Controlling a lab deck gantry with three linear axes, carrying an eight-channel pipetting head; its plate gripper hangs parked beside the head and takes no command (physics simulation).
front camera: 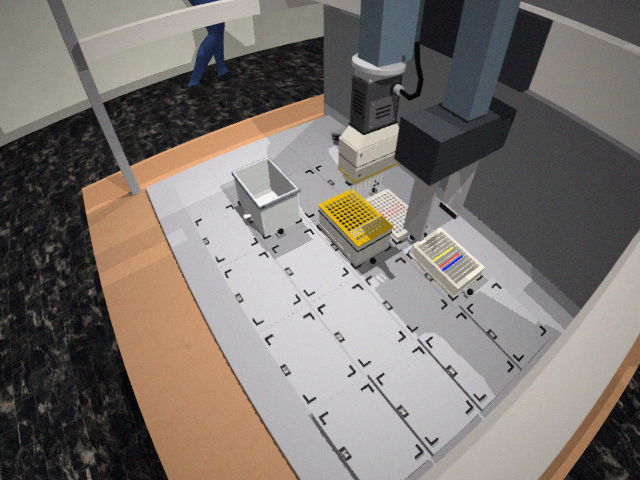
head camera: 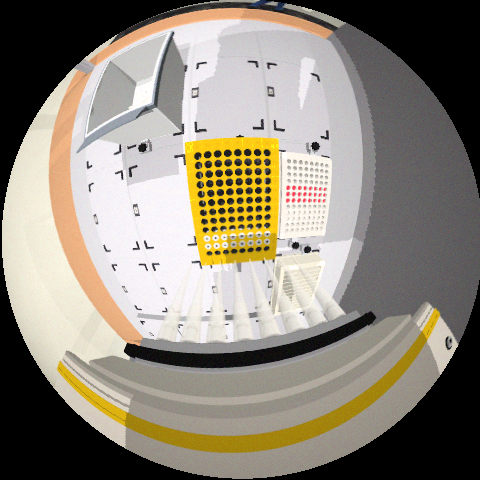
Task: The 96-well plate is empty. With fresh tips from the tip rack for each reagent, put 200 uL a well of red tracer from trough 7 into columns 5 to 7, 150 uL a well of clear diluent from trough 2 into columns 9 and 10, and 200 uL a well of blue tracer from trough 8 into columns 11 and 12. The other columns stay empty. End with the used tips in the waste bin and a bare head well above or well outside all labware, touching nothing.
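Note:
The head [front camera: 368, 149] [head camera: 240, 415] carries eight pale tips [front camera: 364, 184] [head camera: 242, 315]. It hangs in line with the yellow tip rack [front camera: 323, 207] [head camera: 191, 190], tips above deck height; their gap to the rack and any liquid inside cannot be told. Two rack rows near the trough end show white tips; the others show dark holes. The white plate [front camera: 399, 238] [head camera: 283, 220] has red in columns 5 to 7; clear liquid cannot be made out. The trough block [front camera: 419, 251] [head camera: 305, 258] shows yellow, red and blue strips. The parked plate gripper [front camera: 433, 221] appears open, empty.
The open grey waste bin [front camera: 279, 218] [head camera: 172, 85] stands to the left of the tip rack in both views. The dark block [front camera: 439, 136] above the plate gripper hangs close to the head on the right. A grey wall [front camera: 547, 191] [head camera: 425, 175] rises along the right side.

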